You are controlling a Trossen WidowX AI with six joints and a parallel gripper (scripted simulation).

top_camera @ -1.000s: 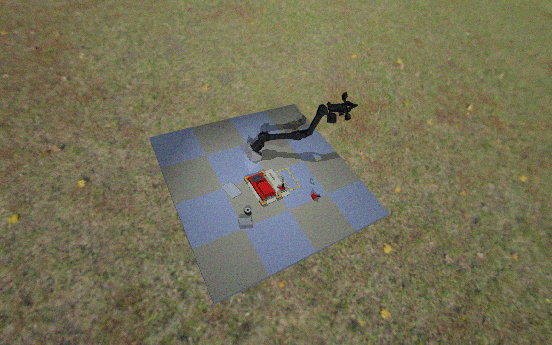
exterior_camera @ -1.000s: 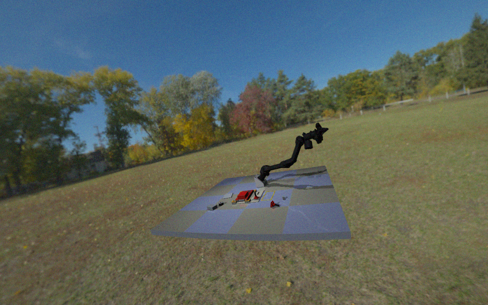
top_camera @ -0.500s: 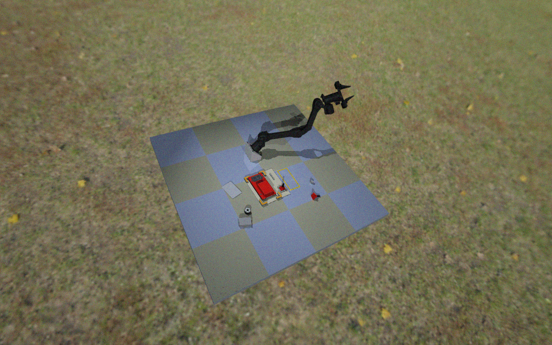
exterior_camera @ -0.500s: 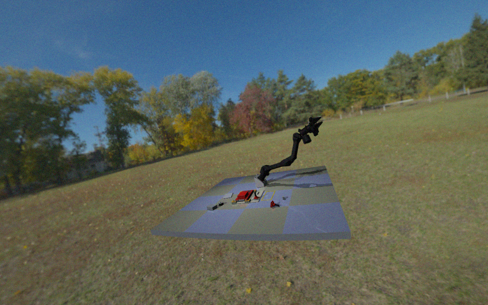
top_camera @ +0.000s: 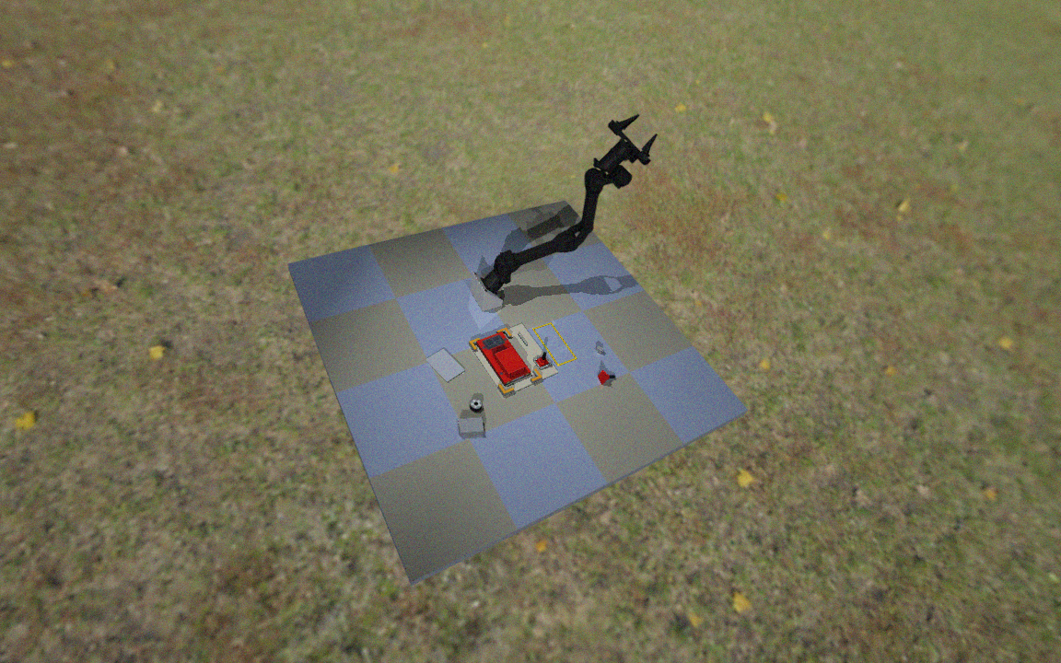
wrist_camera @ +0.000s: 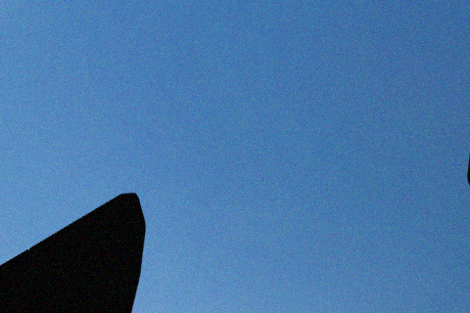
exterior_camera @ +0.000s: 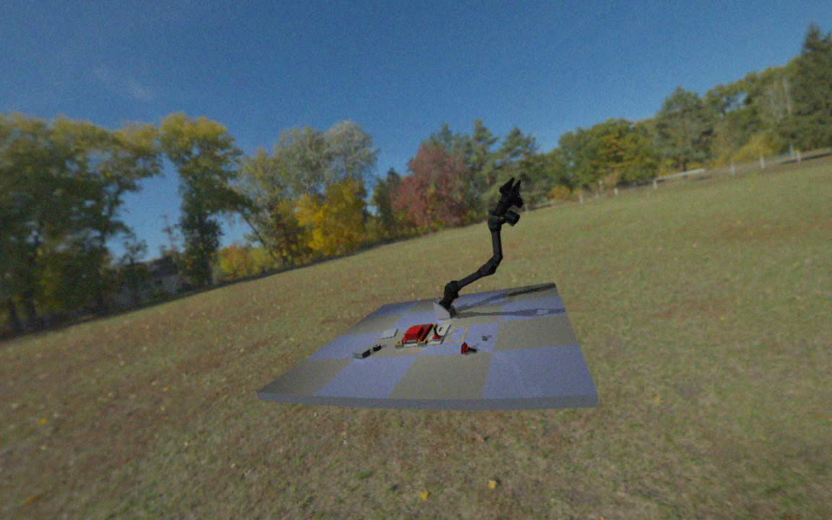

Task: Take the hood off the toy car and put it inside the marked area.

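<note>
My gripper tip is now 640 mm above the hood, 590 mm to the left of it and 340 mm short of it. From my gripper tip the other things lie so: grey plate 790 mm to the right, 680 mm below, 260 mm ahead; then wheel 760 mm to the right, 670 mm below, 450 mm ahead.
</note>
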